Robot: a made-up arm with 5 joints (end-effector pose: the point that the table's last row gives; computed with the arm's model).
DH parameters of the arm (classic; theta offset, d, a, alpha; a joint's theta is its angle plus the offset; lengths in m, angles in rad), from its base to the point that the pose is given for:
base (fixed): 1.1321 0 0.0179 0
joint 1: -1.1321 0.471 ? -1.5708
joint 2: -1.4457 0 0.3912 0
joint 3: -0.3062 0 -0.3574 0
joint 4: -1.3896 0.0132 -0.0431 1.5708
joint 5: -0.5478 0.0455 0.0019 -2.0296
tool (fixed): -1.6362 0.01 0 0
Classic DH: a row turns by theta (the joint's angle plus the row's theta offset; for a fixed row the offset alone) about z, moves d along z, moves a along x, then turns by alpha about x.
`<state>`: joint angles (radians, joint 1 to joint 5).
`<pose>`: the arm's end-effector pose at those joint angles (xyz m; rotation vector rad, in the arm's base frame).
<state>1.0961 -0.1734 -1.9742 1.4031 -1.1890</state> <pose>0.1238 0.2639 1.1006 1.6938 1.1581 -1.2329</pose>
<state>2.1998 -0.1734 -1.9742 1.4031 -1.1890</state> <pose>-0.1612 0.2315 1.1006 0.7648 1.7162 -0.5105</pose>
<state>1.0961 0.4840 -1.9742 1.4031 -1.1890</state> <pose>0.2717 0.5516 0.7898 1.0981 0.8399 -1.6683</pose>
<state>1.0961 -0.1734 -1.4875 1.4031 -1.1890</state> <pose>0.1583 0.3310 0.9266 1.2588 0.9278 -1.5714</pose>
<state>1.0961 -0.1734 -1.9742 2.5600 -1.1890</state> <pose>0.1064 0.2301 1.0559 0.6109 0.5655 -1.8875</pose>
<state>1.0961 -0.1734 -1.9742 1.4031 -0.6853</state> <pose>0.1196 0.2656 1.1003 1.9468 1.1719 -1.7132</pose>
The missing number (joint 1, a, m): -0.0205
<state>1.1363 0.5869 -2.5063 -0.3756 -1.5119</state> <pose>0.2327 0.5185 1.0020 2.5597 1.2728 0.6266</pose>
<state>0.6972 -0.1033 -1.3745 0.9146 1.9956</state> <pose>0.3113 0.2917 0.8865 -0.2960 0.4843 0.6985</pose>
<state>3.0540 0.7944 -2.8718 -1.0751 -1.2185</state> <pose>-0.5229 0.0532 0.9757 -0.2214 -2.0137 -0.2187</pose>
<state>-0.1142 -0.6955 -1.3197 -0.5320 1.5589</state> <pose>0.0494 0.0311 1.0714 -0.6254 -1.3848 -0.2997</pose>
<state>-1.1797 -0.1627 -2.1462 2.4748 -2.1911</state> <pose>0.0937 -0.1814 1.0988 -1.4907 -0.2347 2.5865</pose>
